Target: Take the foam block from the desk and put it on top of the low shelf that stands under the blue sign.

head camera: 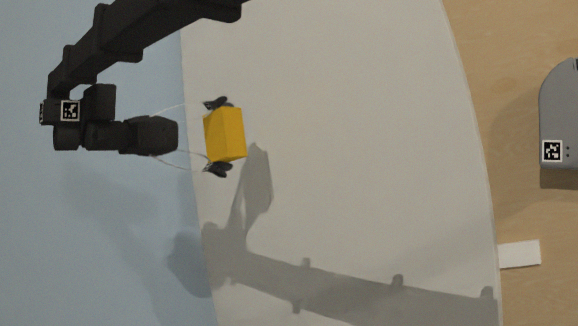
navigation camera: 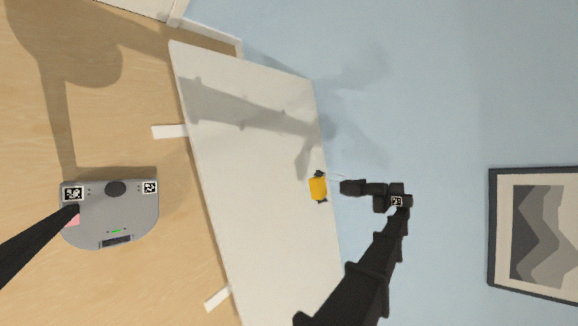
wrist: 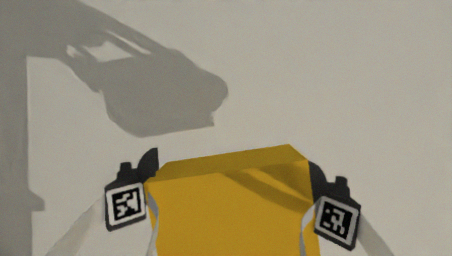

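Where they show: gripper, fingertip midpoint: (head camera: 230, 136) (navigation camera: 314, 186) (wrist: 231, 173); robot's base, origin of the base link: (navigation camera: 115, 188).
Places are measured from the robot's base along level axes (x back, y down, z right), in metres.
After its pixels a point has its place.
Observation:
The yellow foam block (head camera: 225, 134) {x 0.024, y -0.883, z 0.588 m} (navigation camera: 317, 188) {x 0.023, y -0.879, z 0.587 m} (wrist: 232, 215) {x 0.023, y -0.886, z 0.623 m} is between the two fingertips, which press on its opposite sides. My gripper (head camera: 219, 137) {x 0.022, y -0.837, z 0.633 m} (navigation camera: 320, 187) {x 0.022, y -0.837, z 0.633 m} (wrist: 231, 173) {x 0.022, y -0.837, z 0.633 m} is shut on it. The block is held above the white desk (head camera: 350, 125) {x 0.040, y -0.721, z 0.443 m} (navigation camera: 250, 210) {x 0.088, y -0.721, z 0.362 m} (wrist: 350, 75) {x 0.155, y -0.721, z 0.728 m}, near the desk's wall-side edge; the shadow of gripper and block falls on the desk apart from them. The low shelf and the blue sign do not show in these views.
The blue wall (head camera: 100, 240) {x -0.224, y -1.007, z 0.968 m} (navigation camera: 425, 100) {x -0.346, y -1.261, z 0.941 m} runs along the desk's far edge, with a framed picture (navigation camera: 492, 225) {x 0.216, y -1.457, z 1.041 m} on it. My grey base (head camera: 560, 115) {x 0.099, y -0.160, z 0.105 m} (navigation camera: 95, 215) {x 0.104, y -0.160, z -0.067 m} stands on the wood floor on the desk's other side. White desk feet (head camera: 520, 254) (navigation camera: 168, 131) stick out on the floor.

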